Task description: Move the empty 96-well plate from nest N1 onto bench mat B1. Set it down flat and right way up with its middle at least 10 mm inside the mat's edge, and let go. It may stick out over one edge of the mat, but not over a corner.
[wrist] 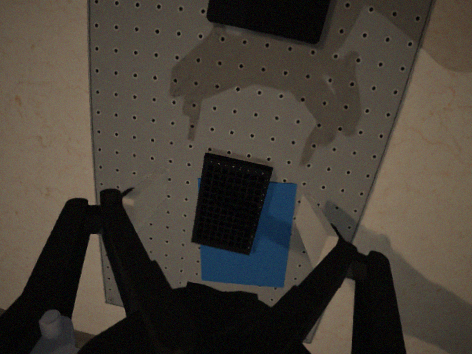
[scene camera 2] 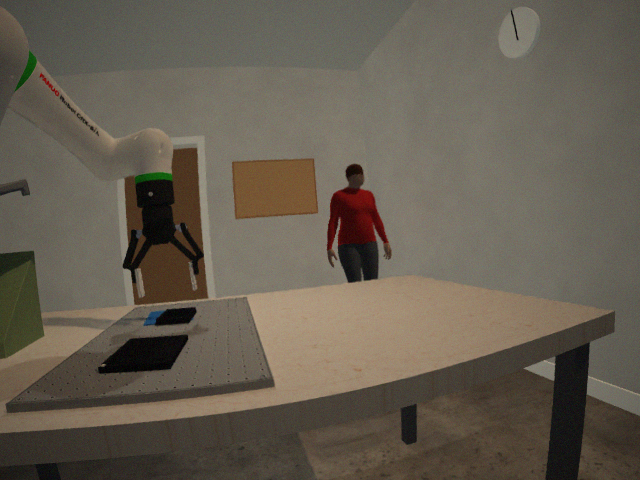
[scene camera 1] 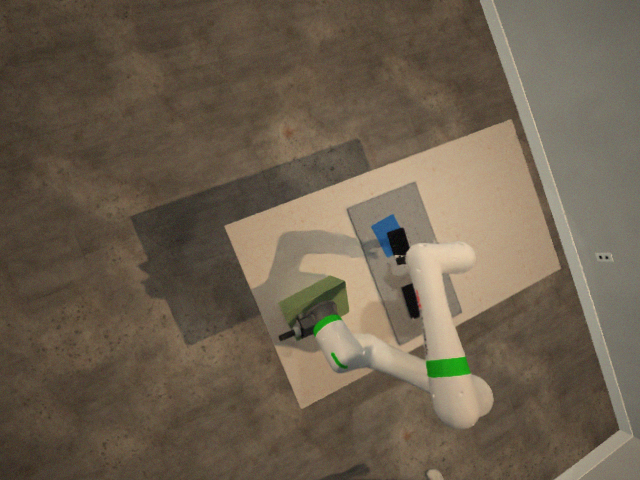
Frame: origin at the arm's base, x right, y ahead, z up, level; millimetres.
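Seen in the pictures: gripper, between the fingertips: [wrist: 233, 195] [scene camera 2: 168, 293]; arm's base, origin of its link: [scene camera 1: 319, 312].
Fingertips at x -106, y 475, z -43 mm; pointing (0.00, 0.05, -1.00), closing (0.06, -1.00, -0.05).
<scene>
Offsets run from my fingertips to a thing's middle. Level surfaces: height alone.
The black 96-well plate @[dx -48, dy +2, dz -67 mm] [scene camera 1: 398, 241] [scene camera 2: 176, 315] [wrist: 232, 204] lies flat, wells up, partly on the blue bench mat B1 @[dz -74 mm] [scene camera 1: 385, 227] [scene camera 2: 151, 318] [wrist: 243, 267]. In the wrist view it overhangs the mat's top edge, and its lower left part crosses the left edge. A thin blue sliver shows at the mat's top left corner. My gripper [scene camera 2: 166, 290] [wrist: 233, 195] is open and empty above the plate, with a finger on each side and clear height below. The larger flat black piece, seemingly nest N1 @[dx +240, dy +18, dz -69 mm] [scene camera 1: 412, 301] [scene camera 2: 147, 353] [wrist: 267, 15], has no plate visible on it.
The mat and nest are on a grey perforated board @[dz -76 mm] [scene camera 1: 382, 273] [scene camera 2: 222, 356] [wrist: 135, 100] on the wooden table @[dz -90 mm] [scene camera 1: 480, 180] [scene camera 2: 387, 330]. A green block [scene camera 1: 338, 294] [scene camera 2: 18, 310] stands under the arm's base. A person in red [scene camera 2: 355, 217] stands behind the table.
</scene>
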